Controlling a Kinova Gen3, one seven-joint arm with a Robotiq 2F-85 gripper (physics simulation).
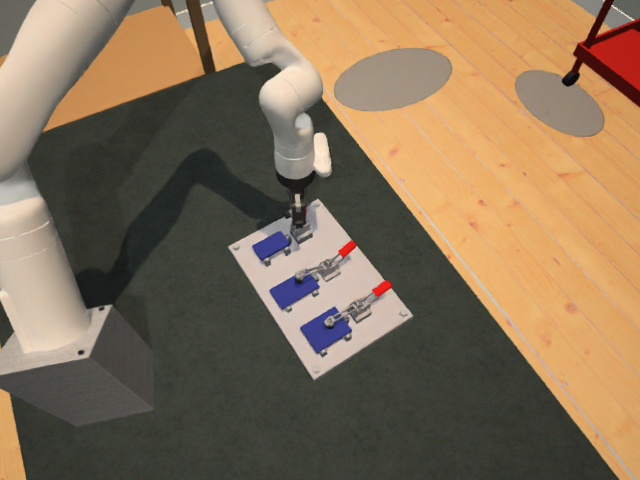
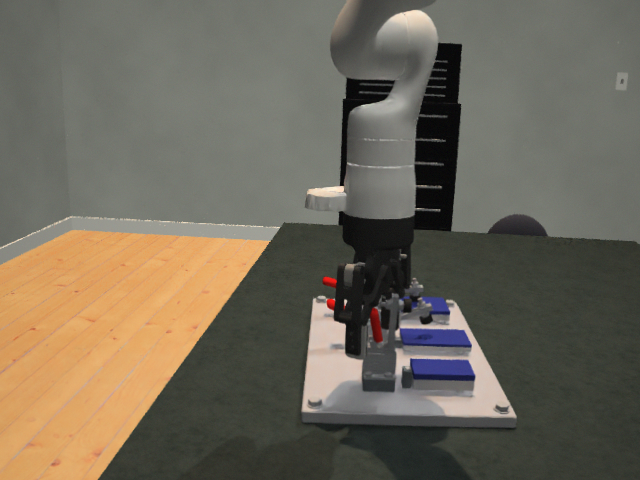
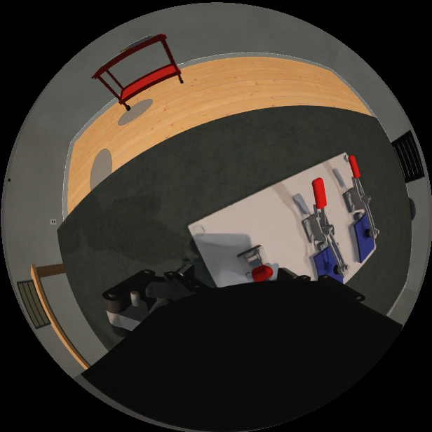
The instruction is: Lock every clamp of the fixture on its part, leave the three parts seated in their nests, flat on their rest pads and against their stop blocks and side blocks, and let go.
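Seen in the pictures: gripper, fingertip midpoint: (image 1: 297, 208) (image 2: 373, 342); arm's base at its link origin: (image 1: 58, 332).
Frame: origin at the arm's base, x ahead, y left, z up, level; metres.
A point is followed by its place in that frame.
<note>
Three blue-topped parts lie flat in nests on the pale fixture plate (image 1: 361, 341) {z -0.231, x 0.447, y -0.143 m} (image 2: 315, 361) {z -0.231, x 0.529, y 0.085 m} (image 3: 240, 220): a near part (image 1: 271, 245) {z -0.205, x 0.375, y 0.121 m} (image 2: 442, 369) {z -0.205, x 0.374, y 0.131 m}, a middle part (image 1: 292, 292) {z -0.215, x 0.370, y 0.006 m} (image 2: 449, 338) {z -0.215, x 0.358, y 0.017 m} and a far part (image 1: 323, 335) {z -0.210, x 0.384, y -0.106 m} (image 2: 440, 304) {z -0.210, x 0.364, y -0.098 m} (image 3: 363, 240). The near clamp (image 1: 301, 235) {z -0.209, x 0.443, y 0.117 m} (image 2: 378, 366) {z -0.202, x 0.448, y 0.142 m} has its arm upright, off its part; its red handle (image 2: 376, 325) {z -0.152, x 0.453, y 0.141 m} (image 3: 262, 273) hangs low. My gripper (image 1: 298, 222) {z -0.166, x 0.455, y 0.156 m} (image 2: 373, 330) {z -0.166, x 0.455, y 0.156 m} is open around this clamp's handle area, holding nothing. The middle clamp (image 1: 328, 268) {z -0.193, x 0.454, y 0.011 m} (image 3: 315, 225) reaches over its part with its tip seemingly raised. The far clamp (image 1: 359, 308) {z -0.182, x 0.465, y -0.094 m} (image 3: 355, 199) reaches over its part; contact is unclear.
The middle clamp's red handle (image 1: 347, 248) {z -0.174, x 0.504, y 0.026 m} (image 3: 319, 192) and the far clamp's red handle (image 1: 382, 288) {z -0.178, x 0.523, y -0.083 m} (image 3: 354, 166) stick out toward the plate's edge. Bolt heads stand at the plate's corners. A red cart (image 1: 599, 59) (image 3: 150, 86) stands on the wooden floor beyond the dark mat.
</note>
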